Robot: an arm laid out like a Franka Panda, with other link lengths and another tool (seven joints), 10 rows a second.
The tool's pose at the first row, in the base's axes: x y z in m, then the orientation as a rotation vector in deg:
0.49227 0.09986 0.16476 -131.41 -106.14 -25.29
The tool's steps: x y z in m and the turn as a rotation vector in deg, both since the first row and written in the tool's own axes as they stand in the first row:
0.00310 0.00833 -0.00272 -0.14 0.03 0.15
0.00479 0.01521 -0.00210 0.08 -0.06 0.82
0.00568 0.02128 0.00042 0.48 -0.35 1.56
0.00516 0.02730 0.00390 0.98 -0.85 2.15
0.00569 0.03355 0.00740 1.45 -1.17 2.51
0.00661 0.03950 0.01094 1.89 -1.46 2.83
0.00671 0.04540 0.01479 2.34 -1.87 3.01
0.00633 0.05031 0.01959 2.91 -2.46 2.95
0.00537 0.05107 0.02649 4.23 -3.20 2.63
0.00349 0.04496 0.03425 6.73 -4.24 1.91
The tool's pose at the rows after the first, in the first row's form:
0.50062 0.10007 0.16883 -131.60 -105.97 -25.44
0.50772 0.10031 0.16921 -132.07 -105.14 -25.03
0.51412 0.10057 0.16749 -132.60 -104.28 -24.21
0.52032 0.09983 0.16440 -133.07 -103.68 -23.08
0.52695 0.10002 0.16164 -133.25 -103.28 -22.21
0.53337 0.10065 0.15896 -133.40 -102.92 -21.41
0.53962 0.10062 0.15571 -133.50 -102.79 -20.49
0.54494 0.10066 0.15135 -133.44 -103.00 -19.29
0.54638 0.10171 0.14457 -132.75 -103.43 -17.21
0.54106 0.10368 0.13627 -131.09 -104.18 -13.71

